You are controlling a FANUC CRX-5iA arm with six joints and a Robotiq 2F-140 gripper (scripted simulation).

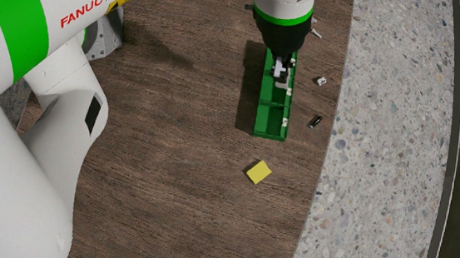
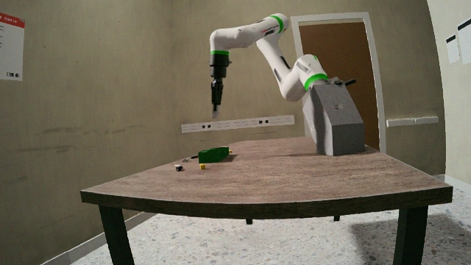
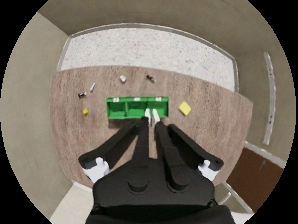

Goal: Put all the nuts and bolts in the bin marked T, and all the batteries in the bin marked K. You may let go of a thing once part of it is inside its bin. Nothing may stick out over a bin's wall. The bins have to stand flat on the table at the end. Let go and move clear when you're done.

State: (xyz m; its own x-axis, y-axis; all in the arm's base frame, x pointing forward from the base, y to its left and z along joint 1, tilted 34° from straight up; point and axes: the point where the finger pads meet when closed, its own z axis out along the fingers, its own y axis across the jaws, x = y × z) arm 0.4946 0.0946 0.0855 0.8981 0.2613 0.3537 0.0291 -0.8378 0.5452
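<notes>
Now: the green bins 1 cm ahead of my hand, 4 cm to the left of it and 19 cm below it. Also, from my hand: pale bolt (7 cm ahead, 27 cm to the left, 21 cm below); then yellow cube (4 cm behind, 30 cm to the left, 21 cm below); then white nut (12 cm ahead, 12 cm to the left, 21 cm below).
</notes>
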